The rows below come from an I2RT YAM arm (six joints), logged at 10 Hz.
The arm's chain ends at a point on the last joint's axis. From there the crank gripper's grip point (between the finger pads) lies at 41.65 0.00 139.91 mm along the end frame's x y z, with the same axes.
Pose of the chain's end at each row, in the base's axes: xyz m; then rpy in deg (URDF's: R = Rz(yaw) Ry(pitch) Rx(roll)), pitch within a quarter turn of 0, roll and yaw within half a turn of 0:
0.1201 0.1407 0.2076 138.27 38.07 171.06
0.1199 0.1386 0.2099 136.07 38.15 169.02
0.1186 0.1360 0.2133 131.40 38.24 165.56
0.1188 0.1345 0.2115 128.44 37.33 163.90
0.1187 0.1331 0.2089 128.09 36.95 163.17
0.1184 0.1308 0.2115 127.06 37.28 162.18
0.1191 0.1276 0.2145 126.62 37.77 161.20
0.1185 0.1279 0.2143 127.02 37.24 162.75
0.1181 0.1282 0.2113 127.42 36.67 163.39
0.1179 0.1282 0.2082 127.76 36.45 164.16
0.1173 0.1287 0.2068 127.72 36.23 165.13
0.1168 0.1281 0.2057 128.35 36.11 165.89
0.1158 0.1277 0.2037 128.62 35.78 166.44
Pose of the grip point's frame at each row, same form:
0.1658 0.2278 0.0997 138.27 38.07 171.06
0.1673 0.2283 0.1049 136.07 38.15 169.02
0.1686 0.2315 0.1148 131.40 38.24 165.56
0.1680 0.2343 0.1171 128.44 37.33 163.90
0.1684 0.2331 0.1149 128.09 36.95 163.17
0.1696 0.2316 0.1192 127.06 37.28 162.18
0.1725 0.2280 0.1230 126.62 37.77 161.20
0.1686 0.2293 0.1220 127.02 37.24 162.75
0.1665 0.2297 0.1182 127.42 36.67 163.39
0.1648 0.2299 0.1145 127.76 36.45 164.16
0.1621 0.2313 0.1131 127.72 36.23 165.13
0.1605 0.2302 0.1110 128.35 36.11 165.89
0.1582 0.2299 0.1085 128.62 35.78 166.44

